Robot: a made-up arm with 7 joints. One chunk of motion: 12 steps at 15 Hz.
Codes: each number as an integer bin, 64 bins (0 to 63) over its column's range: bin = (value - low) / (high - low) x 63, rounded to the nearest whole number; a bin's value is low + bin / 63 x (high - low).
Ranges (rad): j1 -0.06..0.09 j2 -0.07..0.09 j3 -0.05..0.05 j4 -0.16..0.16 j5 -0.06..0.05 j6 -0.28..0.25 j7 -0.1..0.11
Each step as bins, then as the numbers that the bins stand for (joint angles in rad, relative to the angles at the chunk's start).
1 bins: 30 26 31 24 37 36 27
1 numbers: 0.0114 -0.0040 -0.0008 -0.0381 0.0046 0.0229 -0.0100
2 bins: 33 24 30 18 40 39 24
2 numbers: 0.0186 -0.0090 -0.0024 -0.0686 0.0098 0.0481 -0.0200
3 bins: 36 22 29 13 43 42 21
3 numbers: 0.0257 -0.0141 -0.0040 -0.0940 0.0151 0.0733 -0.0300
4 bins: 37 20 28 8 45 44 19
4 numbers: 0.0281 -0.0192 -0.0056 -0.1194 0.0186 0.0902 -0.0367
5 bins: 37 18 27 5 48 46 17
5 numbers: 0.0281 -0.0243 -0.0071 -0.1346 0.0238 0.1070 -0.0433
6 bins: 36 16 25 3 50 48 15
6 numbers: 0.0257 -0.0294 -0.0103 -0.1448 0.0273 0.1238 -0.0500
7 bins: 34 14 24 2 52 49 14
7 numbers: 0.0210 -0.0344 -0.0119 -0.1498 0.0308 0.1322 -0.0533
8 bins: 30 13 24 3 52 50 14
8 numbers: 0.0114 -0.0370 -0.0119 -0.1448 0.0308 0.1406 -0.0533
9 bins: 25 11 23 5 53 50 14
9 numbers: -0.0005 -0.0421 -0.0135 -0.1346 0.0325 0.1406 -0.0533
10 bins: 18 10 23 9 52 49 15
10 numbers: -0.0171 -0.0446 -0.0135 -0.1143 0.0308 0.1322 -0.0500
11 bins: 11 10 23 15 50 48 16
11 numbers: -0.0338 -0.0446 -0.0135 -0.0838 0.0273 0.1238 -0.0467
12 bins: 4 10 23 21 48 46 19
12 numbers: -0.0505 -0.0446 -0.0135 -0.0533 0.0238 0.1070 -0.0367
